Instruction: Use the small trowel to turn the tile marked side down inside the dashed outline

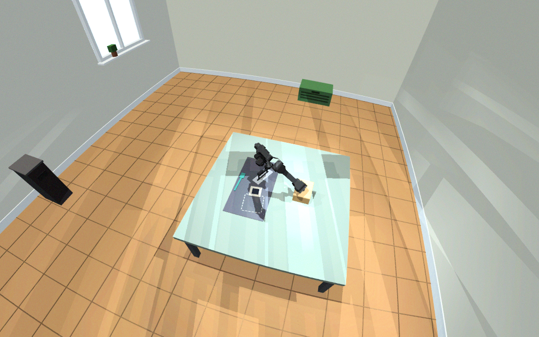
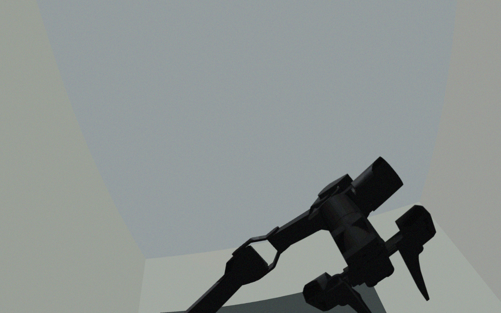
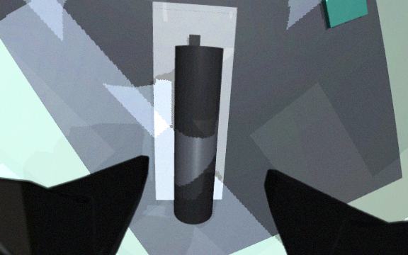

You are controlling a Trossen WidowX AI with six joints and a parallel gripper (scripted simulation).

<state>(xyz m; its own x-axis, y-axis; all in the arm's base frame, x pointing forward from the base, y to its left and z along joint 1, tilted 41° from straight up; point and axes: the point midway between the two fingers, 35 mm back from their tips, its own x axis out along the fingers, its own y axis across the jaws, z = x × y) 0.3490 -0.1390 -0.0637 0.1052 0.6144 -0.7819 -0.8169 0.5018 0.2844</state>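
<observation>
Right now my gripper tip is 10 mm short of the trowel, 20 mm to the right of it and 80 mm above it. From my gripper tip the other things lie so: teal tool: 180 mm ahead, 100 mm to the left, 110 mm below; then dark grey mat: 50 mm ahead, 130 mm to the left, 140 mm below; then white tile: 20 mm ahead, 190 mm to the left, 110 mm below.
</observation>
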